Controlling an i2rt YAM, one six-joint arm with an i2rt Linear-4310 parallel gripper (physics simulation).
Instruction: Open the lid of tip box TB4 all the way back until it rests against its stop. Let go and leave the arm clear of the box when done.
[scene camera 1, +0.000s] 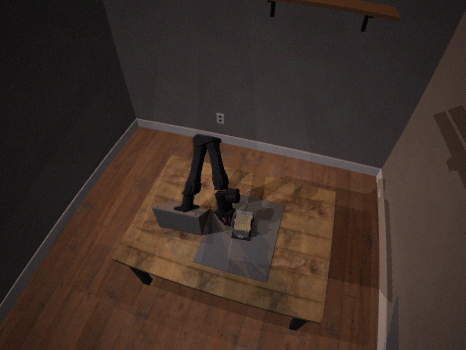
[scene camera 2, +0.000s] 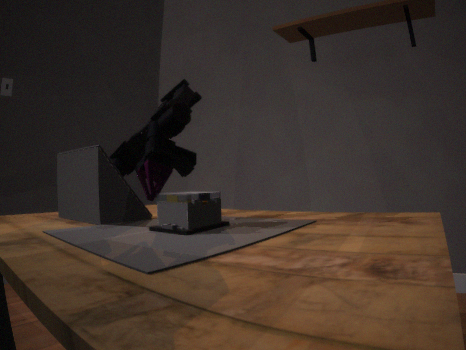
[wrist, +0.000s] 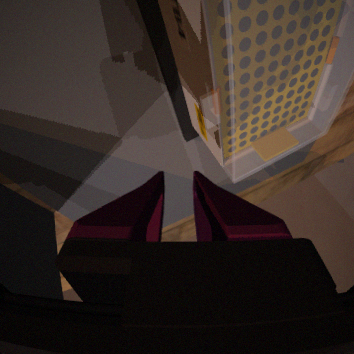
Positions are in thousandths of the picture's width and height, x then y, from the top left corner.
Note:
I see my gripper (scene camera 2: 327, 567), a lid (wrist: 778, 222) and a grey mat (wrist: 264, 335).
My gripper shows as well in the wrist view (wrist: 504, 504).

